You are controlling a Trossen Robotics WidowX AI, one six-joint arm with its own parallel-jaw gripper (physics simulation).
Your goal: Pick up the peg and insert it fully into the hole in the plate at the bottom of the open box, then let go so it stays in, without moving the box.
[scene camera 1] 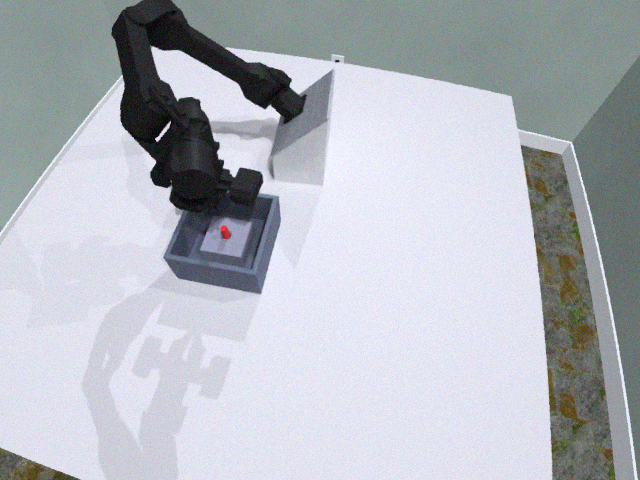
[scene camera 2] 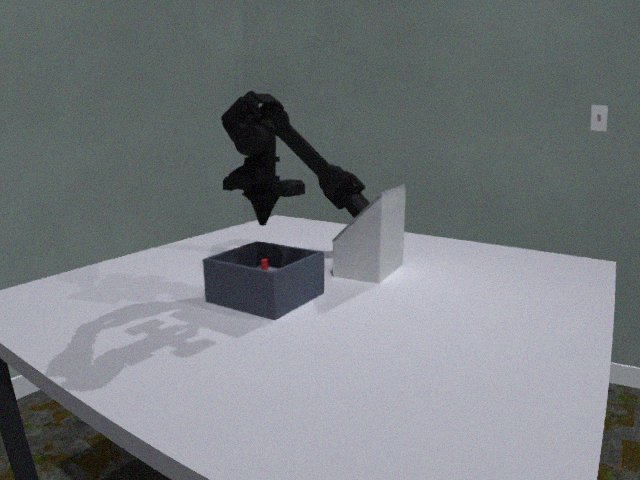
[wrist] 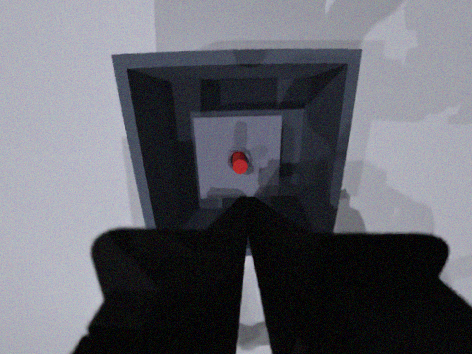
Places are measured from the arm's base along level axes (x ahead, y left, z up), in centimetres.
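Pixels of known places: gripper, fingertip midpoint: (scene camera 1: pixel 215 206) (scene camera 2: pixel 262 225) (wrist: pixel 246 204); arm's base, origin of the base link: (scene camera 1: pixel 295 109) (scene camera 2: pixel 366 215).
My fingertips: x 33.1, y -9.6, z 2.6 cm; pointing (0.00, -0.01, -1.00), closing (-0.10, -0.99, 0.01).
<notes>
Ahead of a thing's pixels: the offset from my fingertips to its top centre. Level surfaces: height alone.
The red peg {dx -0.1, dy +0.1, dz -7.7 cm} (scene camera 1: pixel 225 231) (scene camera 2: pixel 264 264) (wrist: pixel 239 163) stands nearly upright in the hole of the pale plate {dx -0.2, dy +0.1, dz -10.4 cm} (scene camera 1: pixel 215 247) (wrist: pixel 212 135), with its upper part showing above the plate. How deep it sits is hidden. The dark blue-grey open box {dx -0.2, dy +0.1, dz -6.7 cm} (scene camera 1: pixel 217 277) (scene camera 2: pixel 240 286) (wrist: pixel 240 56) stands on the table around the plate. My gripper (scene camera 2: pixel 263 223) (wrist: pixel 246 204) is shut with nothing between its fingertips. It hangs above the box, apart from the peg; in scene camera 1 its fingertips are hidden behind the arm.
A grey wedge-shaped block (scene camera 1: pixel 299 166) (scene camera 2: pixel 356 255) stands beside the box, and the lower end of the arm (scene camera 1: pixel 206 49) (scene camera 2: pixel 307 149) enters its sloping face. The box walls rise on all sides of the plate. The white table {dz -16.5 cm} (scene camera 1: pixel 413 258) (scene camera 2: pixel 413 361) bears shadows of the arm.
</notes>
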